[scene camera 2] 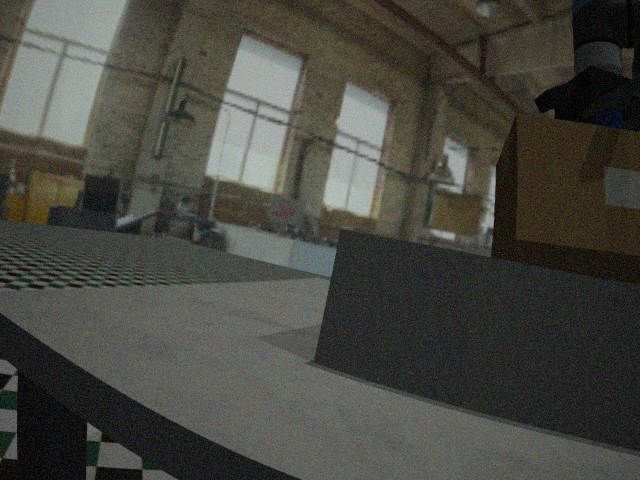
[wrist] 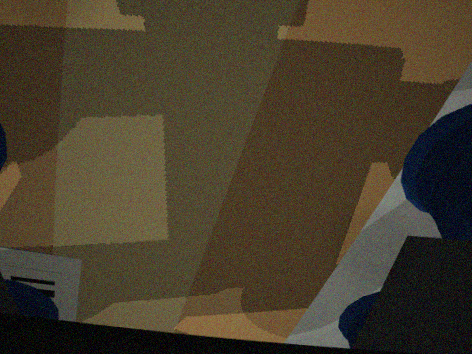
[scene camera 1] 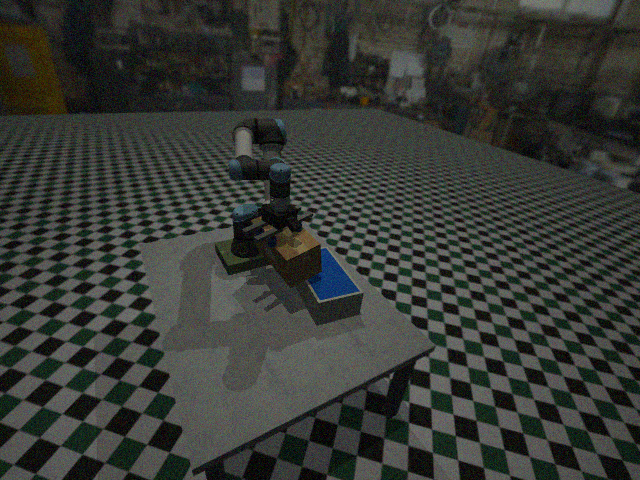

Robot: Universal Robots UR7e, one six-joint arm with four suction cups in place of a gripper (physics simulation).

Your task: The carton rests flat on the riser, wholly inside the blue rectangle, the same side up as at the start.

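The brown carton shows in scene camera 2 (560, 185), in scene camera 1 and in the wrist view. On the carton, (wrist: 196, 174) and (scene camera 1: 284, 236) are the same spot. A riser shows in scene camera 2 (543, 347) as well as in scene camera 1 (331, 295), while in the wrist view the riser is out of frame.
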